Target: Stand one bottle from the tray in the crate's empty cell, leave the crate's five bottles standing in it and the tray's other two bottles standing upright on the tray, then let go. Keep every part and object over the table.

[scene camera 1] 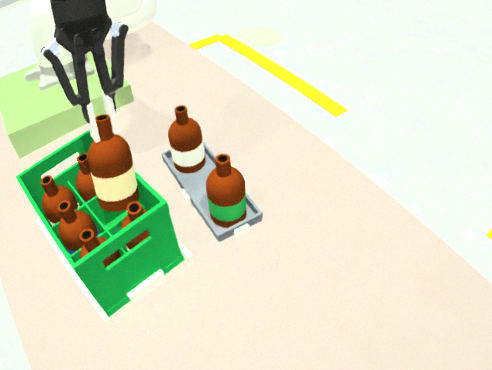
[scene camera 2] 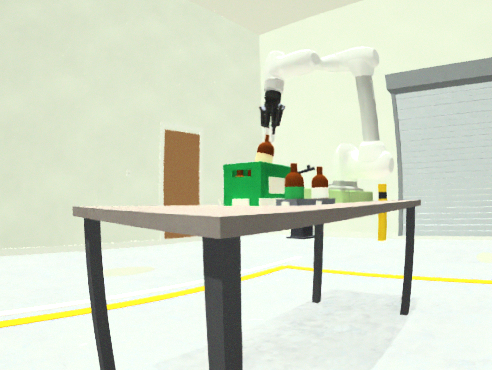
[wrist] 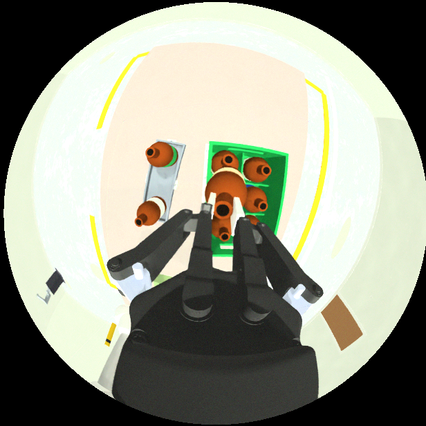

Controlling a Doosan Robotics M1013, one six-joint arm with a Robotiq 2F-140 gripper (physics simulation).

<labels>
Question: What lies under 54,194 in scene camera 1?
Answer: A white-labelled bottle.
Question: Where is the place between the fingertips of my gripper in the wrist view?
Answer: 223,203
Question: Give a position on a white-labelled bottle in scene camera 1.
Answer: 185,137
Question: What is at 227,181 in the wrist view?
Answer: A cream-labelled brown bottle.
</labels>
